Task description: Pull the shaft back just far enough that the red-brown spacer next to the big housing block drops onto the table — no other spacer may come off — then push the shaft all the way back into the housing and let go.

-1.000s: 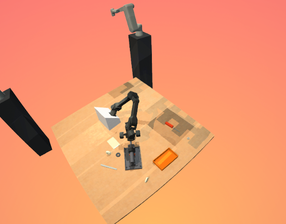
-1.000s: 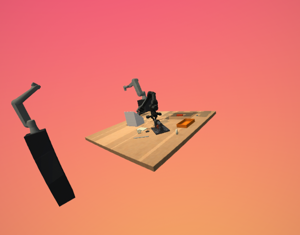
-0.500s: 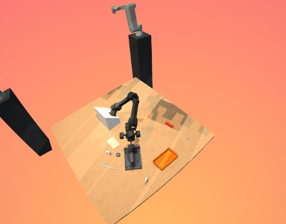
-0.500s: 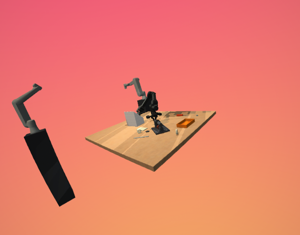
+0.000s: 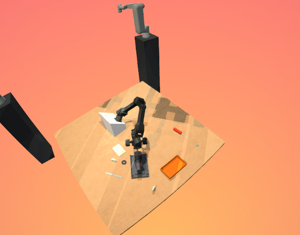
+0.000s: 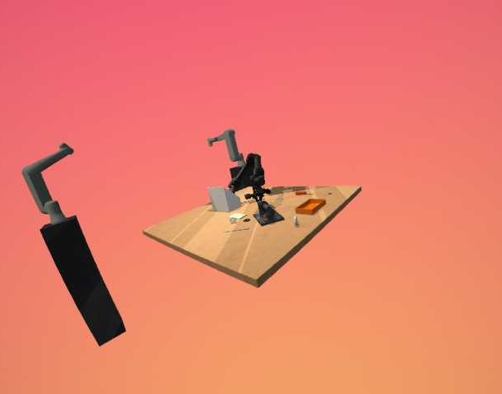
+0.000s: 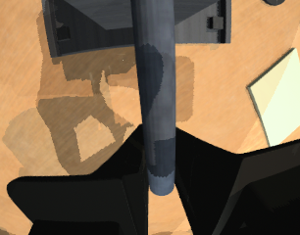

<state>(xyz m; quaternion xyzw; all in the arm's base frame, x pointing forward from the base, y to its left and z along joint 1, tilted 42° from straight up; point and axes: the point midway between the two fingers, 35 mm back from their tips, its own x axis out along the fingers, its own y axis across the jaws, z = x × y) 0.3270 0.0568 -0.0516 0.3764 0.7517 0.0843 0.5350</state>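
My gripper tip is 60 mm short of the blue-grey shaft, 30 mm to the left of it and 30 mm below it. The rest, counted from my gripper tip: red-brown spacer 150 mm ahead, 80 mm to the right, 30 mm below; then grey support 160 mm ahead, 80 mm to the right; then pale card 150 mm to the right, 100 mm behind, 40 mm below.
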